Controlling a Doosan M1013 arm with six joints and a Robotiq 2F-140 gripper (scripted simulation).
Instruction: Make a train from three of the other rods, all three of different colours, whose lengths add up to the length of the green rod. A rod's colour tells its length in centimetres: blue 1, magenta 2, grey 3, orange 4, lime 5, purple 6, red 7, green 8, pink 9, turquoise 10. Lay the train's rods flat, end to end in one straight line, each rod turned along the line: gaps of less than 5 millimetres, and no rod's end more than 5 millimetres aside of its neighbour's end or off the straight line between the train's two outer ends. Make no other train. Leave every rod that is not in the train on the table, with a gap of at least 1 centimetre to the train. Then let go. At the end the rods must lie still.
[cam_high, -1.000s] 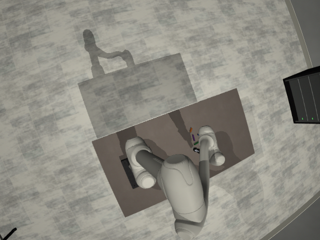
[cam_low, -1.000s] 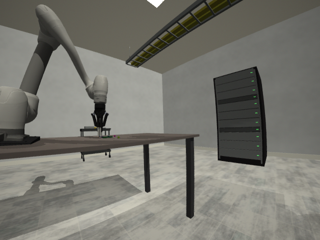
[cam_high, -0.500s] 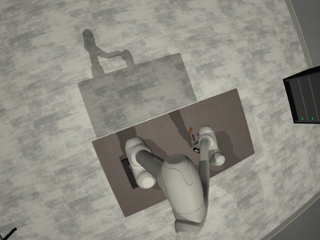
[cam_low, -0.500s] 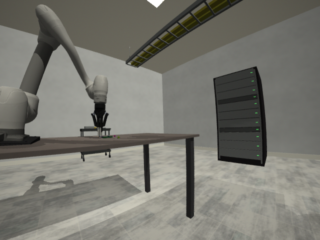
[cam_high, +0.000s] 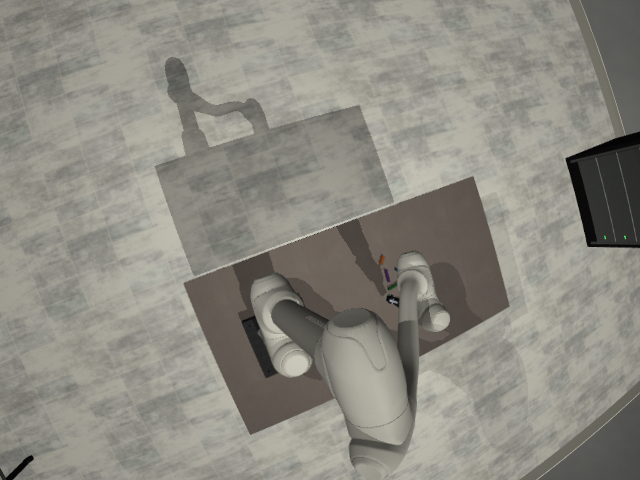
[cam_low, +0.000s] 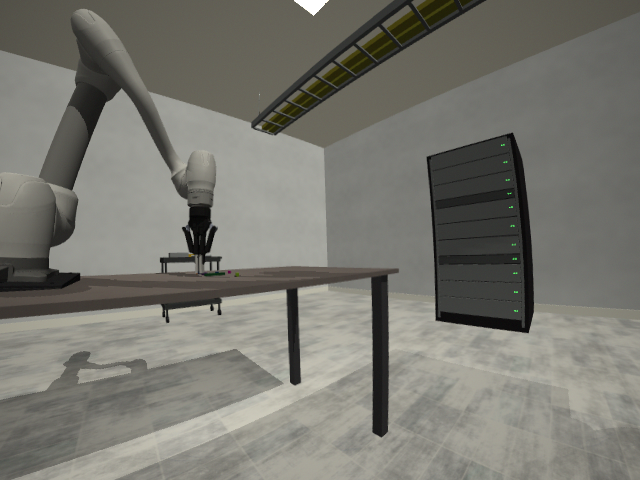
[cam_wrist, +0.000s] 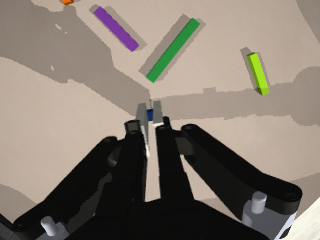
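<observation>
Right now the magenta rod is 160 mm ahead of my hand, 100 mm to the left of it and 40 mm below it. Round my hand: lime rod (120 mm ahead, 60 mm to the right, 40 mm below); then purple rod (40 mm ahead, 90 mm to the left, 40 mm below); then green rod (70 mm ahead, 30 mm to the left, 40 mm below).
</observation>
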